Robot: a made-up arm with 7 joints.
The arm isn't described. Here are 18 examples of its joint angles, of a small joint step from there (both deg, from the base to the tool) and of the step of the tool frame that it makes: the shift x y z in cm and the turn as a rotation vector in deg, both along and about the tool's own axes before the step.
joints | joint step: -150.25 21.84 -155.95 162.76 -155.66 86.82 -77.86 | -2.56 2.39 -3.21 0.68 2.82 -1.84 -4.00
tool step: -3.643 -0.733 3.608 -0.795 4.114 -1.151
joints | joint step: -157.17 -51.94 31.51 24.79 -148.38 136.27 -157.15 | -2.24 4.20 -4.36 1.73 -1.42 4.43 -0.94
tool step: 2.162 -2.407 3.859 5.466 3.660 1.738
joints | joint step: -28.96 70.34 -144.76 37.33 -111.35 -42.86 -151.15 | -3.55 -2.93 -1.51 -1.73 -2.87 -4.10 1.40
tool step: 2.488 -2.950 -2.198 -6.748 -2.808 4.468
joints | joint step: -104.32 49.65 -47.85 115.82 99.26 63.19 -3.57 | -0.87 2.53 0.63 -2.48 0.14 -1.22 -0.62
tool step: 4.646 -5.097 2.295 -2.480 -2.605 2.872
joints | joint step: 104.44 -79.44 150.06 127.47 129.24 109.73 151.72 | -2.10 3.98 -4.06 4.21 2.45 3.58 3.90
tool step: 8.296 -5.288 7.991 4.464 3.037 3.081
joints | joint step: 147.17 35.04 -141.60 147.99 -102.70 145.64 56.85 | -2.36 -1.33 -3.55 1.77 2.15 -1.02 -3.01
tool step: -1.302 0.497 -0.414 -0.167 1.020 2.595
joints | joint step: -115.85 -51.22 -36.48 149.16 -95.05 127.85 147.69 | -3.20 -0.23 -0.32 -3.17 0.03 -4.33 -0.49
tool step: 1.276 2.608 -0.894 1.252 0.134 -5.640
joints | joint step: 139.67 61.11 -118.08 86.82 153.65 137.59 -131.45 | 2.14 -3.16 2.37 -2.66 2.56 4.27 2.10
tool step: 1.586 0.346 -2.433 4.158 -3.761 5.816
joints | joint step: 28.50 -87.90 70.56 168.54 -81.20 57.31 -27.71 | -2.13 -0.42 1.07 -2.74 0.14 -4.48 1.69
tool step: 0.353 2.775 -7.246 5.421 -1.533 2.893
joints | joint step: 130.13 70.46 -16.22 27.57 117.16 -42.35 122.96 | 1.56 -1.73 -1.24 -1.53 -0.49 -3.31 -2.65
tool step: -1.372 2.455 -0.523 0.660 2.713 -3.758
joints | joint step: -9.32 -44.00 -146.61 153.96 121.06 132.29 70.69 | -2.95 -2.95 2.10 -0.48 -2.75 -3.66 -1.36
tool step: 3.853 5.235 2.710 6.004 -2.204 -3.381
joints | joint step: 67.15 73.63 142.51 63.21 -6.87 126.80 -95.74 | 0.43 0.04 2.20 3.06 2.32 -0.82 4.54
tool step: 1.846 1.933 -1.910 -3.100 -0.998 2.896
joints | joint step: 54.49 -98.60 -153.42 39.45 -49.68 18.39 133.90 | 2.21 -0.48 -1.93 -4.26 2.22 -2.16 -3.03
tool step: 1.227 -5.372 1.331 -2.057 1.576 4.177
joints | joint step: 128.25 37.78 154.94 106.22 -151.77 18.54 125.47 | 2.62 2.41 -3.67 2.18 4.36 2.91 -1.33
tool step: 6.031 -5.073 1.630 -4.607 -3.686 6.539
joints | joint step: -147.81 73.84 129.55 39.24 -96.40 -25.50 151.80 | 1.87 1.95 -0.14 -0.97 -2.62 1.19 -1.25
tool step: 0.925 -0.390 1.098 -0.434 2.634 -0.233
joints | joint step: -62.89 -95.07 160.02 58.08 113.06 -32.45 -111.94 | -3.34 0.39 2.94 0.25 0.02 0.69 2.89
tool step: -2.015 0.301 -1.408 1.035 -2.918 -4.987
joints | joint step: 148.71 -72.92 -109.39 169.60 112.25 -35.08 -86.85 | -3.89 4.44 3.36 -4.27 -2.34 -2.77 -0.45
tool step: -0.398 5.888 -4.392 1.175 1.329 -0.354
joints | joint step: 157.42 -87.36 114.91 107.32 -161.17 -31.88 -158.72 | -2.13 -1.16 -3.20 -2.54 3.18 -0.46 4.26
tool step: 0.847 -5.106 2.745 -8.152 -5.333 0.903
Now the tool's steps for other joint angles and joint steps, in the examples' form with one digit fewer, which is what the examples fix.
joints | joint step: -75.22 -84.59 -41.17 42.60 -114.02 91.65 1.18 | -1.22 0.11 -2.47 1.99 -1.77 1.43 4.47
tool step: -1.76 -3.04 2.16 -6.61 -2.68 -2.78
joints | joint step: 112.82 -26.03 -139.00 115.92 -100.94 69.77 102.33 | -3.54 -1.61 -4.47 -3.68 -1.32 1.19 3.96
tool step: -3.45 -10.00 5.63 -1.57 1.91 7.99
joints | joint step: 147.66 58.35 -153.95 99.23 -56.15 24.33 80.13 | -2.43 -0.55 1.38 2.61 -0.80 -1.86 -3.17
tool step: -2.04 2.11 -1.28 5.27 2.86 -0.15
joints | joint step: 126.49 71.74 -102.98 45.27 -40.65 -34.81 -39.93 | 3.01 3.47 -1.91 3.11 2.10 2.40 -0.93
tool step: 5.79 -0.94 1.28 -2.89 5.43 3.15
